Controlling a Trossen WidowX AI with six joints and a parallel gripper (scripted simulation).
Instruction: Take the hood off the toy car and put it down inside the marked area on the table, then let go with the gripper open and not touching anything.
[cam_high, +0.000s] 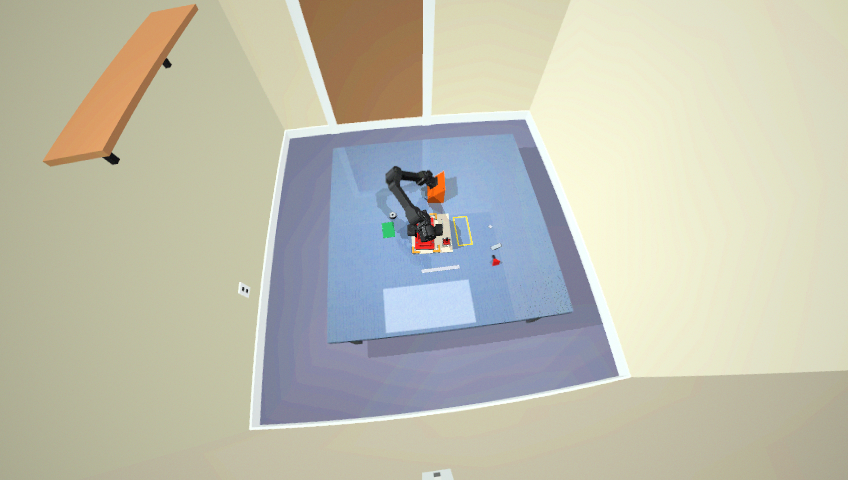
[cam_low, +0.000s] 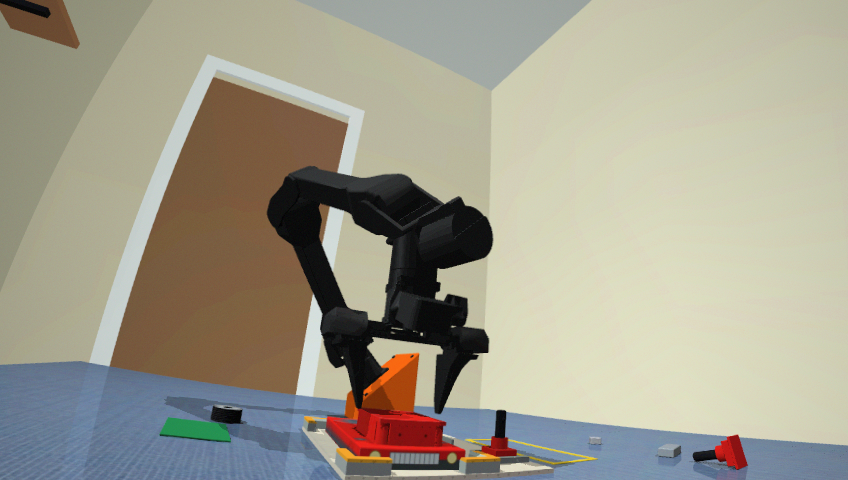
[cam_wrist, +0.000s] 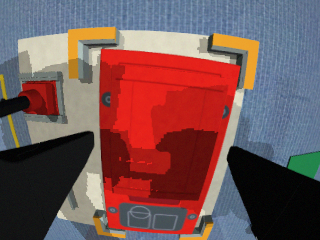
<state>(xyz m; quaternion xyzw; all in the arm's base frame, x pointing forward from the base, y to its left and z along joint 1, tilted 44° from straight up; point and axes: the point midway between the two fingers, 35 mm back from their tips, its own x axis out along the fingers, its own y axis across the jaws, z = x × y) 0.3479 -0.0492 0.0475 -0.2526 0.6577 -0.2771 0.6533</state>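
The red hood is 10 mm below my gripper tip. From my gripper tip the other things lie so: black wheel (170 mm behind, 180 mm to the right, 40 mm below); green pad (80 mm behind, 210 mm to the right, 50 mm below).
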